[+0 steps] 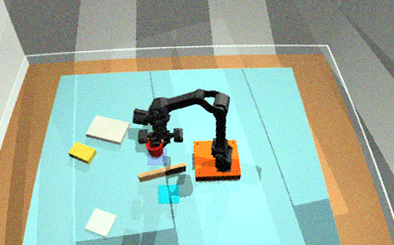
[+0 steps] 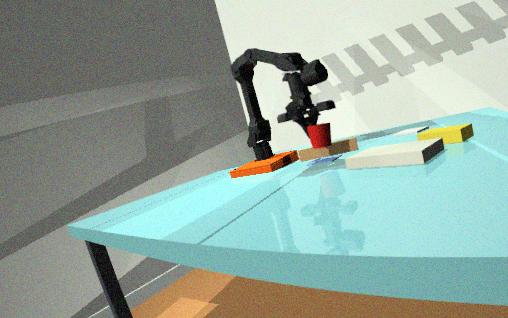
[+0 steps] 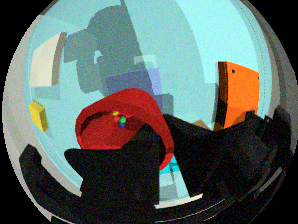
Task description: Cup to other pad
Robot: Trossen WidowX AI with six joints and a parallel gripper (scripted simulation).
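Right now the wooden bar is 90 mm to the left of my gripper tip and 70 mm below it. From my gripper tip the other things lie so: red cup: 30 mm ahead; then yellow block: 380 mm ahead, 60 mm below; then pale blue pad: 30 mm ahead, 90 mm below.
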